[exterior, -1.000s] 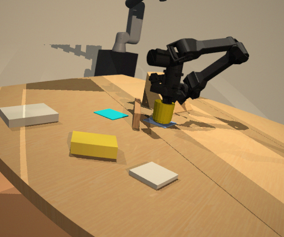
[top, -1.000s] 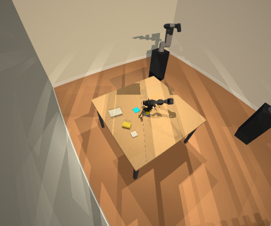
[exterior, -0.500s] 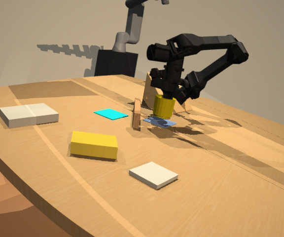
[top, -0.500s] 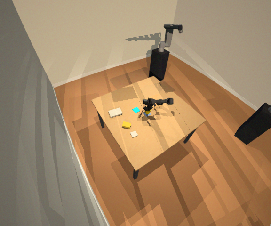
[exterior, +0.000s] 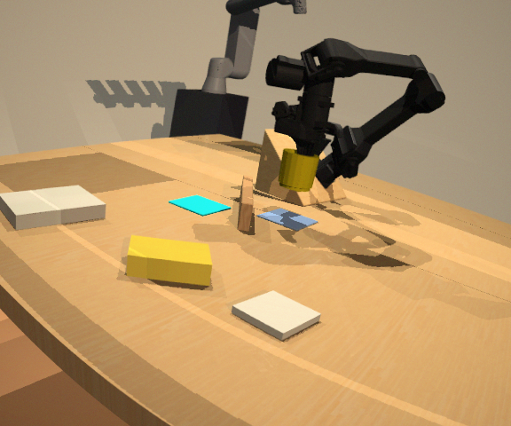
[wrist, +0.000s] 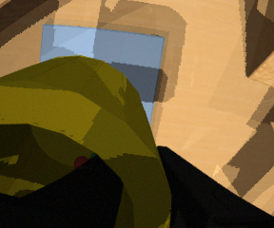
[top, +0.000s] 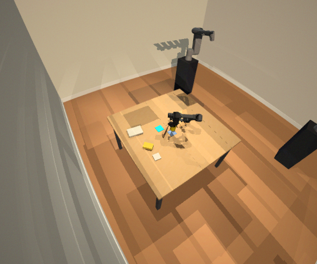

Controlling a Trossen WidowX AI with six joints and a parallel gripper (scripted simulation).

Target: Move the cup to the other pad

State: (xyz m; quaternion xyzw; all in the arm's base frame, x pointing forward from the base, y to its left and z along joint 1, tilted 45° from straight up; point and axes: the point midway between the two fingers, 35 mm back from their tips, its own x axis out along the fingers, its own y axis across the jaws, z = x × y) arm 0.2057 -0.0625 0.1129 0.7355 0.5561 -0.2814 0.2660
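My gripper tip is now 16 cm to the left of the cyan pad, 11 cm short of it and 10 cm above it. The rest, counted from my gripper tip: yellow block 39 cm ahead, 8 cm below, 2 cm to the right; then yellow cup 2 cm ahead; then wooden slat 8 cm to the right, 8 cm below, 7 cm ahead.
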